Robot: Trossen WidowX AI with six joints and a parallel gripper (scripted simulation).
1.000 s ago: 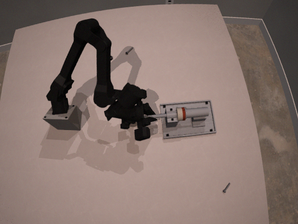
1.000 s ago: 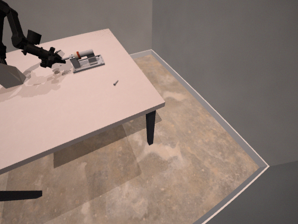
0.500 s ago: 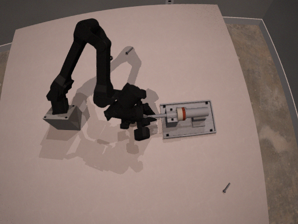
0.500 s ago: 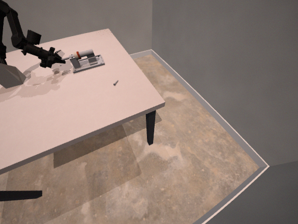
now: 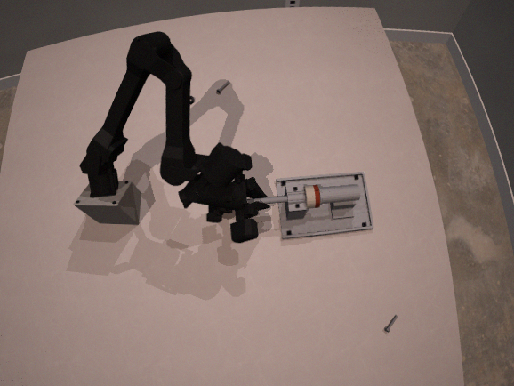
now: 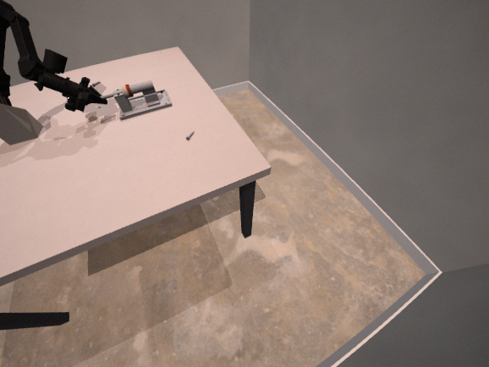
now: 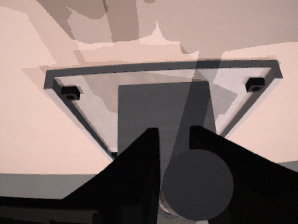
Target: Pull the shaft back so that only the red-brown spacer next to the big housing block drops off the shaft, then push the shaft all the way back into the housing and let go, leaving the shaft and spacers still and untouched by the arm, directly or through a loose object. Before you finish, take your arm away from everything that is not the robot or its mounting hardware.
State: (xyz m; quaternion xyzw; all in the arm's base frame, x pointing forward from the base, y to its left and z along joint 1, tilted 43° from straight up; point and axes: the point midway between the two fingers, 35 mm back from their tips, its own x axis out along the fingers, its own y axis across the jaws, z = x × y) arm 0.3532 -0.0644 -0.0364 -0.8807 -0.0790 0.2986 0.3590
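The grey shaft is 6 cm ahead of my hand. The rest, counted from my hand: red-brown spacer (13 cm ahead, 1 cm to the right); then blue screwdriver (16 cm behind, 22 cm to the left, 7 cm below); then cream spacer (11 cm ahead, 1 cm to the right).
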